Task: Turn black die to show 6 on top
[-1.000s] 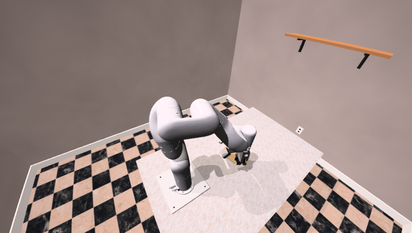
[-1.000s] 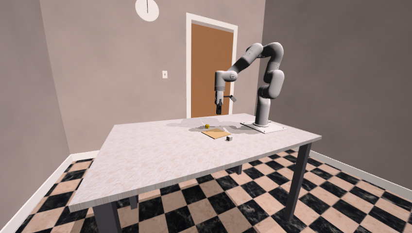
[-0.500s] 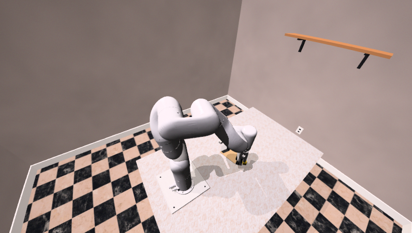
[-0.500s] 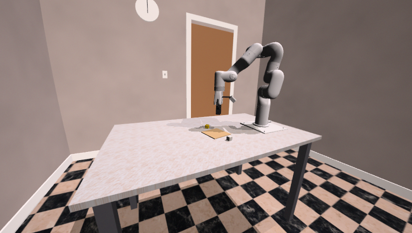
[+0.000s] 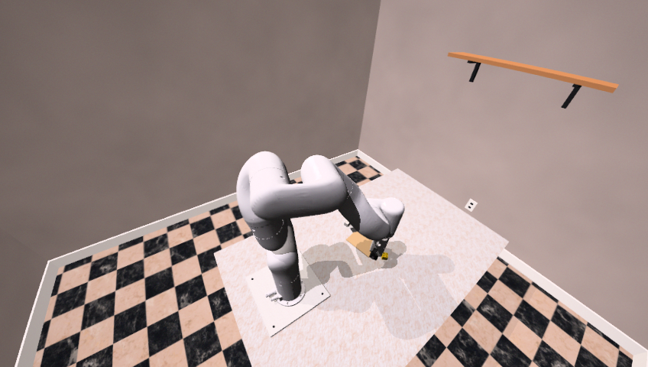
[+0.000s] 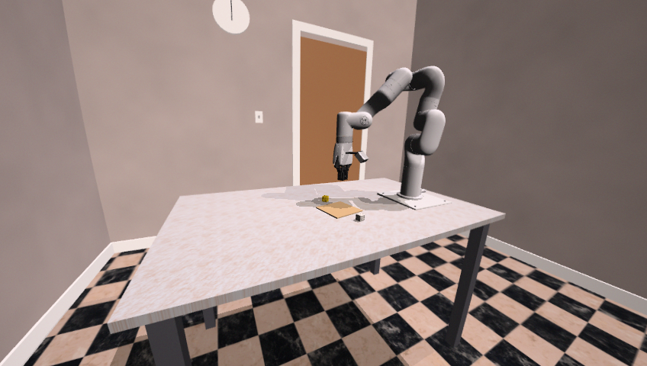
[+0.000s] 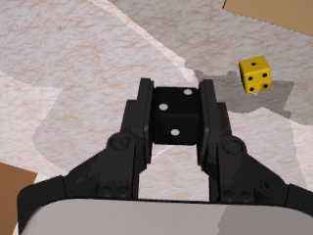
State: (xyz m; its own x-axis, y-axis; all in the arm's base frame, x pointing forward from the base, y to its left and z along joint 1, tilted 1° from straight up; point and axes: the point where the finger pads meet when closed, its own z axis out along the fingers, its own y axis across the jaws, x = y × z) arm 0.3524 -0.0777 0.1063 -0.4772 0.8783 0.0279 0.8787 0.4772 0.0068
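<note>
The black die is 10 mm below my hand. From my hand the other things lie so: white die (250 mm to the left, 110 mm below, 50 mm ahead); then tan mat (120 mm to the left, 120 mm below, 70 mm ahead); then yellow die (110 mm below, 90 mm ahead).
</note>
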